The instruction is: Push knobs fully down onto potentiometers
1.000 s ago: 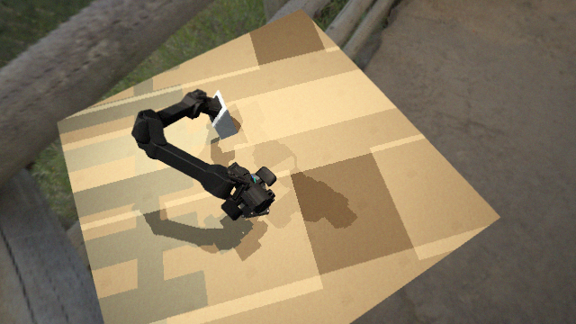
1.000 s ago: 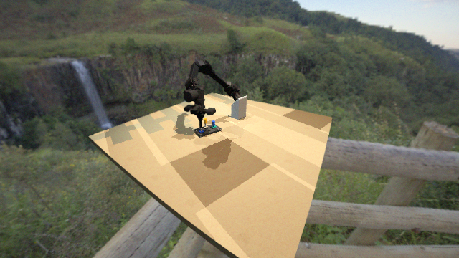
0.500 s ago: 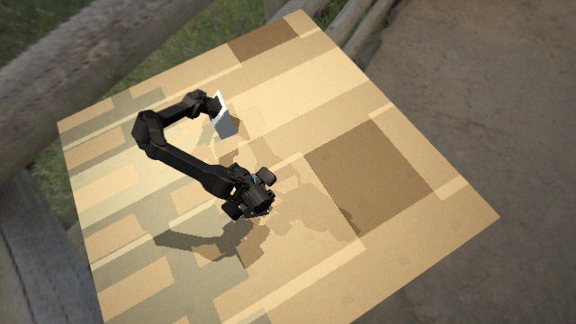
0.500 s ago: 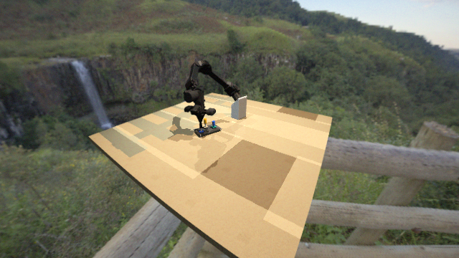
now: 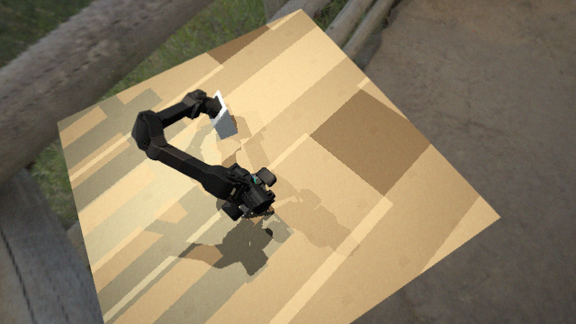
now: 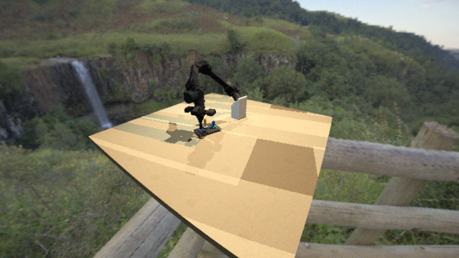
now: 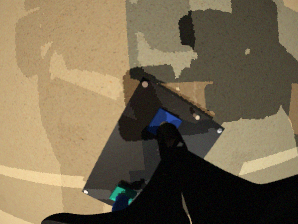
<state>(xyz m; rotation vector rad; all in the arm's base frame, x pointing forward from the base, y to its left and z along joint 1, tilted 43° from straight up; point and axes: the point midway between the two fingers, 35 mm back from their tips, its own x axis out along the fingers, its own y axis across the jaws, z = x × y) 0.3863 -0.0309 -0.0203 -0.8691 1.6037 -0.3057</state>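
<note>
The blue potentiometer is 3 cm below my gripper tip. The rest, counted from my gripper tip: blue knob 9 cm behind, 2 cm to the left, 2 cm below; then blue-green knob 9 cm behind, 3 cm below, 2 cm to the left.
</note>
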